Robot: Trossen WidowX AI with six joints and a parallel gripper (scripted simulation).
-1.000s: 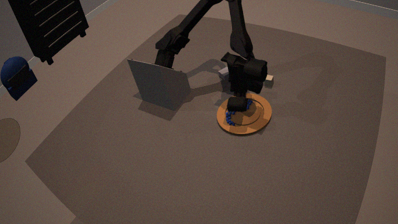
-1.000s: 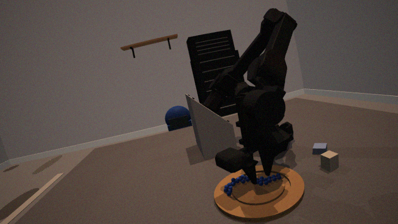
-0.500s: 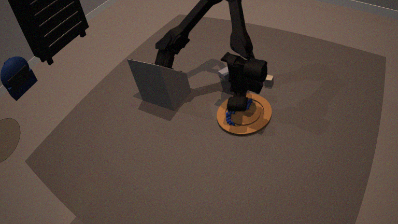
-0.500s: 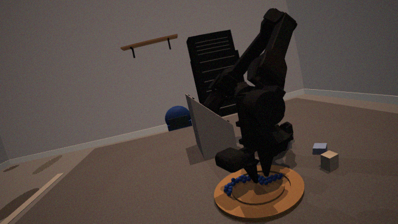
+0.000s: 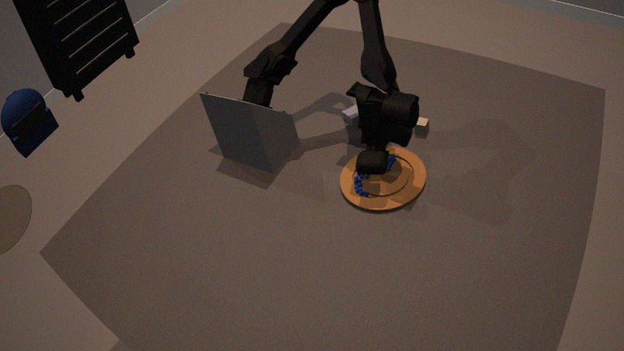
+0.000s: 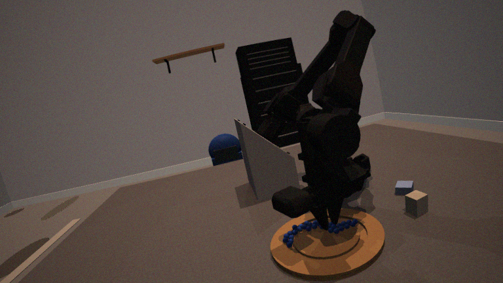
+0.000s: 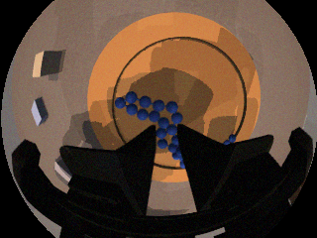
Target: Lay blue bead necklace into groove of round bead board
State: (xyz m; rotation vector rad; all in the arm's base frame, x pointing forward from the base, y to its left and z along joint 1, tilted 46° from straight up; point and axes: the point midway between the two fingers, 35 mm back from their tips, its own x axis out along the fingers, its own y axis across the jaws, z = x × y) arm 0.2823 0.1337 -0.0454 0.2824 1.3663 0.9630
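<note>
Right now the tan cube is 170 mm to the left of my gripper tip and 20 mm ahead of it. Also, from my gripper tip: white block 170 mm behind, 140 mm to the left; pale blue block 200 mm to the left, 60 mm behind, 10 mm below.
</note>
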